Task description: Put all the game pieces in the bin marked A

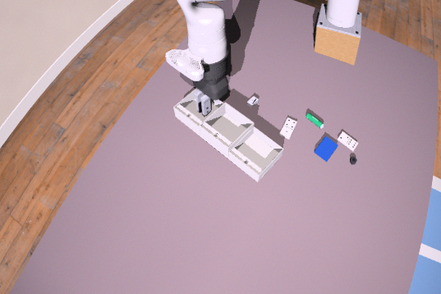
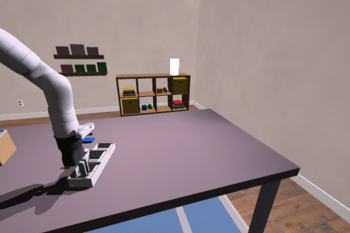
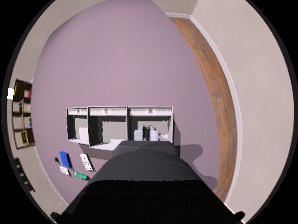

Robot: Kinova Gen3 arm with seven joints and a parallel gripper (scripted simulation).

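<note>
My hand is 1 cm short of the joined white bins, 8 cm to the right of it and 1 cm above it. The rest, counted from my hand: green cylinder: 15 cm behind, 22 cm to the left, 3 cm below; then white-grey object: 10 cm behind, 7 cm to the left, 3 cm below; then blue flat block: 10 cm behind, 28 cm to the left, 3 cm below.
</note>
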